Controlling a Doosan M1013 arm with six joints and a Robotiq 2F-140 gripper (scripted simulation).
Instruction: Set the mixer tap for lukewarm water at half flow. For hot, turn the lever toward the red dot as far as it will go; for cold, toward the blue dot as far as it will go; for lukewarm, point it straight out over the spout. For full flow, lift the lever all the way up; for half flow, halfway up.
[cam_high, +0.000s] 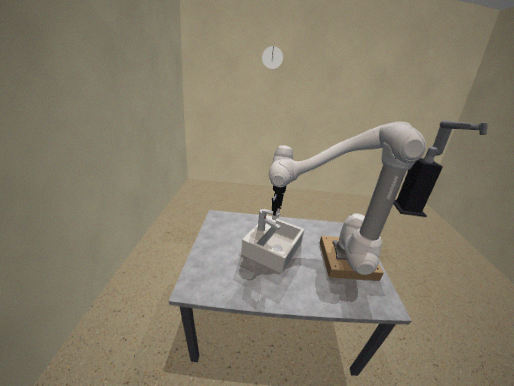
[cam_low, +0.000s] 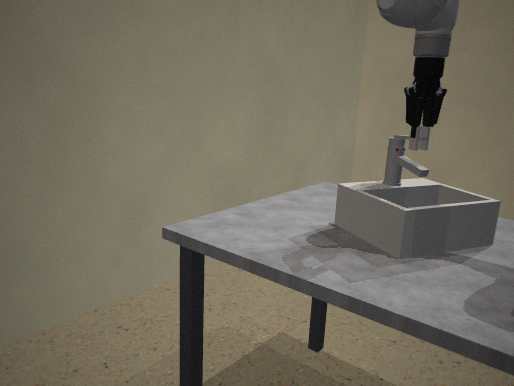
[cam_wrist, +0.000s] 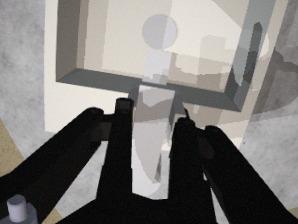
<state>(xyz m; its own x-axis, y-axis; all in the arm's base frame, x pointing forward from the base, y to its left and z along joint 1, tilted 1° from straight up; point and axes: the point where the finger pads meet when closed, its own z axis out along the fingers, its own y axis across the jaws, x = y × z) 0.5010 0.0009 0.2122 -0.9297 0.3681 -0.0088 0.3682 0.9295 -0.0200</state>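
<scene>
My gripper is now 3 cm short of the lever and 1 cm to the left of it. Round my hand: grey mixer tap: 6 cm ahead, 5 cm below, 2 cm to the right; white basin: 24 cm below, 3 cm behind, 1 cm to the left.
</scene>
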